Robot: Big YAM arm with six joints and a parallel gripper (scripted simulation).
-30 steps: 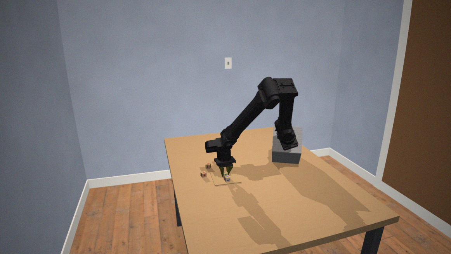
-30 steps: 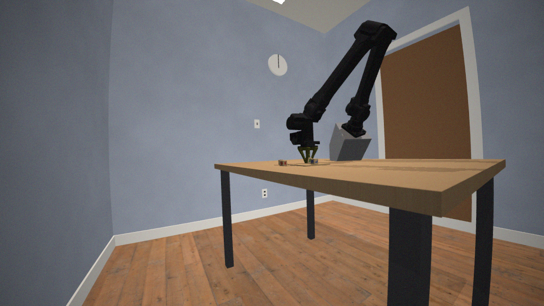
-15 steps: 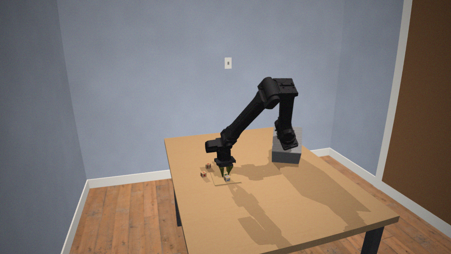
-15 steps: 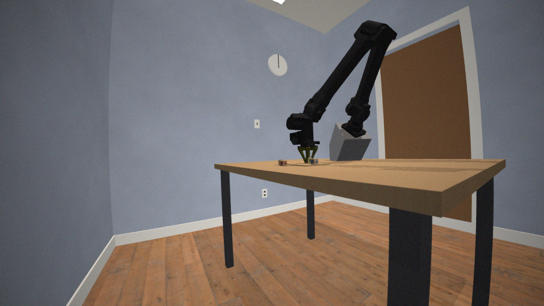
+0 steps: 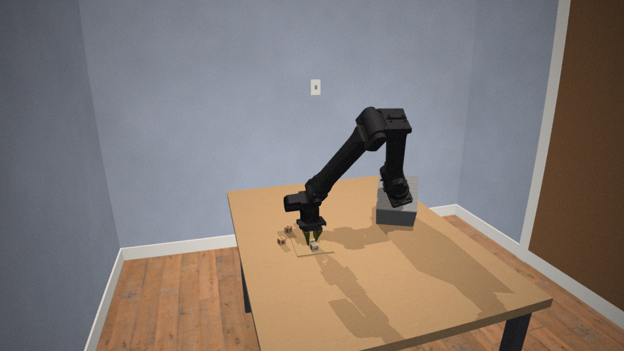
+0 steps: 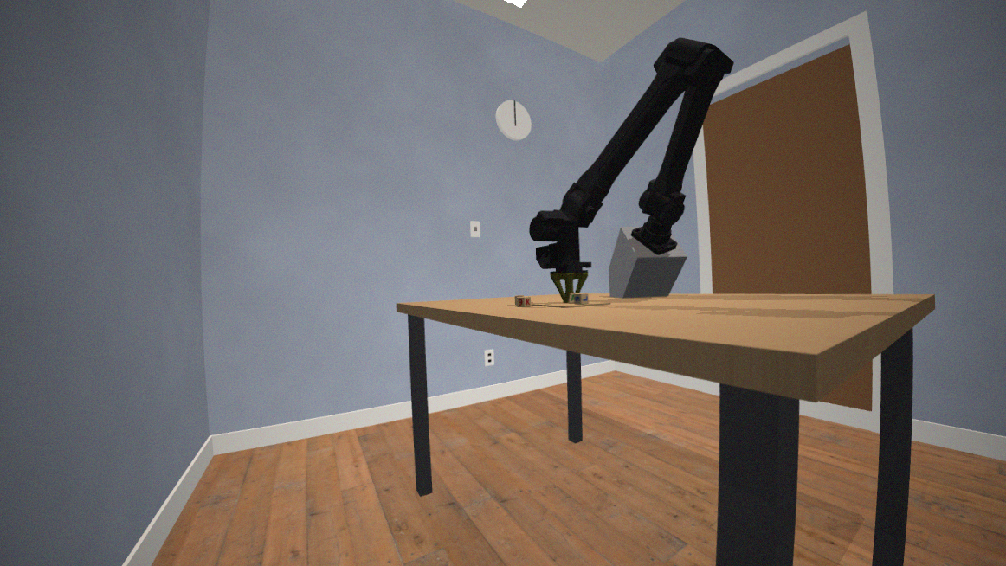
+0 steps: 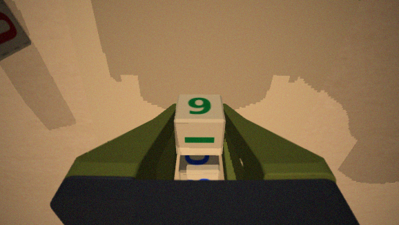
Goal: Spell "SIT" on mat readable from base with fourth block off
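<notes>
The green-lettered block lies right at my hand. Round my hand: T block 110 mm ahead, 30 mm to the right; then tan mat 10 mm below.
</notes>
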